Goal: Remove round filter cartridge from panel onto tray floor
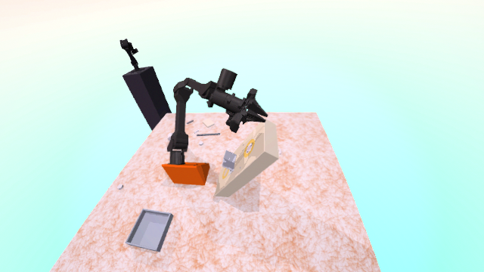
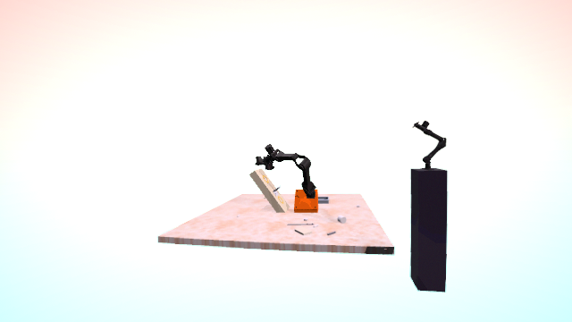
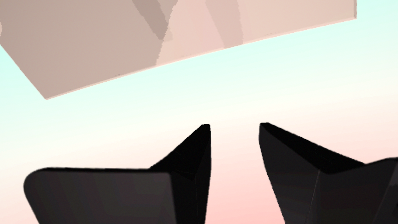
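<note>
Right now the round white filter cartridge is 13 cm below my gripper tip, 5 cm behind it and 3 cm to the right of it. The rest, counted from my gripper tip: grey tray 47 cm behind, 36 cm below, 33 cm to the right; then beige service panel 20 cm below, 10 cm behind, 3 cm to the right.
</note>
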